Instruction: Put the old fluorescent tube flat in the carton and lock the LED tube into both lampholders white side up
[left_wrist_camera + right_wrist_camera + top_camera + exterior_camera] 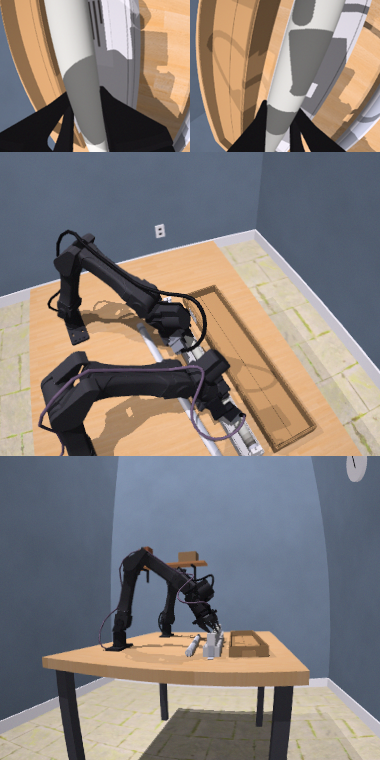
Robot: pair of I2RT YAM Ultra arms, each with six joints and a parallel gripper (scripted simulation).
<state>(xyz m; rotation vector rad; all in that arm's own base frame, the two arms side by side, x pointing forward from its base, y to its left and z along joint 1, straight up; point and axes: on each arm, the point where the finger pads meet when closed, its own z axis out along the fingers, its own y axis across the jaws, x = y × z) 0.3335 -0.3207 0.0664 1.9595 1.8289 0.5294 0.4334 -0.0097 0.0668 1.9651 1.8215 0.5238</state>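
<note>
The old fluorescent tube lies 20 mm behind my right hand and 120 mm to the left of it. Also, from my right hand: light fixture: 20 mm behind, 120 mm to the left, 10 mm below; LED tube: 120 mm behind, 100 mm to the left, 50 mm below; lampholder: 20 mm ahead, 180 mm to the right.
Right now my left hand is 12 cm to the left of the old fluorescent tube and 2 cm short of it. Also, from my left hand: light fixture 12 cm to the right, 2 cm ahead, 1 cm below; then LED tube 14 cm to the right, 8 cm behind, 5 cm below; then brown carton 15 cm ahead, 9 cm to the right, 5 cm below.
</note>
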